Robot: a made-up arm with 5 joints.
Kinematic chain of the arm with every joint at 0, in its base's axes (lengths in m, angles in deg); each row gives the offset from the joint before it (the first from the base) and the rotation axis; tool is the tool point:
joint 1: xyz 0 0 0.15 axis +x
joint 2: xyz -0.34 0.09 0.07 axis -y
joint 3: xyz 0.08 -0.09 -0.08 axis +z
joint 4: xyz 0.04 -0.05 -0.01 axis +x
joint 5: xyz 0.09 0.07 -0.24 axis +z
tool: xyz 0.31 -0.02 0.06
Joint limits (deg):
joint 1: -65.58..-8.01
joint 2: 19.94..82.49
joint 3: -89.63..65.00
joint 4: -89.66..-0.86
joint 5: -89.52..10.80
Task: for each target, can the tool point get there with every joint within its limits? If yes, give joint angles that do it. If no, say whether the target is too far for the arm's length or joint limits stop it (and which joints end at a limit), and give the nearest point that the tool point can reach.
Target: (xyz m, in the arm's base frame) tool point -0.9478 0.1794 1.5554
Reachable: no: too far | nearest point -0.3464 0.0722 0.7087 | short by 1.044 m
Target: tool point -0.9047 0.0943 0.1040
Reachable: no: joint limits stop it (at a limit: joint 1, joint 2, joint 3, joint 5) | nearest point -0.5786 -0.0200 0.2668 | short by 0.382 m
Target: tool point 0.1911 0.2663 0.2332
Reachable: yes | joints -27.89 36.58 47.81 -42.84 -11.66
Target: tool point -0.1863 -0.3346 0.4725
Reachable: yes | joints -57.13 34.76 -75.80 -30.30 -14.35
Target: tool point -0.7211 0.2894 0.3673
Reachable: no: joint limits stop it (at a limit: joint 1, joint 2, joint 3, joint 4, joint 5) | nearest point -0.5325 0.0974 0.3195 | short by 0.273 m
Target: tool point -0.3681 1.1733 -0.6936
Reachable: no: too far | nearest point -0.1846 0.6004 0.0979 | short by 0.994 m
